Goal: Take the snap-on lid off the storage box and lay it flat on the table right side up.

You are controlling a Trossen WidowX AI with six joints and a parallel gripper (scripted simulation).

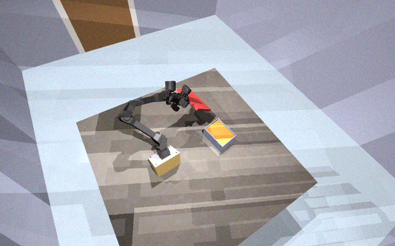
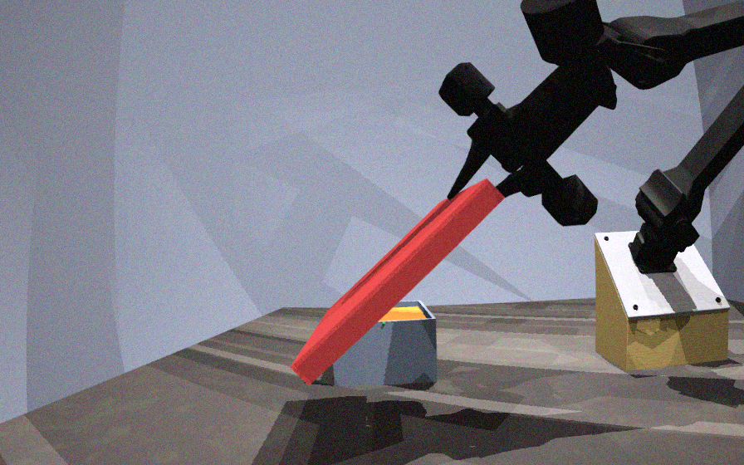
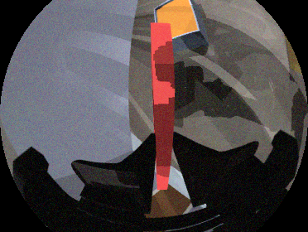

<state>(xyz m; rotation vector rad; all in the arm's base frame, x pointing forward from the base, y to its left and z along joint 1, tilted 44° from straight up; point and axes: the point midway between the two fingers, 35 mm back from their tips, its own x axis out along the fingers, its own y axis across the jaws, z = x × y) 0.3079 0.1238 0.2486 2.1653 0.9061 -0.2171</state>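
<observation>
The red lid lies 6 cm ahead of my gripper tip, 5 cm below it and 1 cm to the left of it. From my gripper tip the other things lie so: storage box (29 cm to the right, 18 cm below, 11 cm ahead).
</observation>
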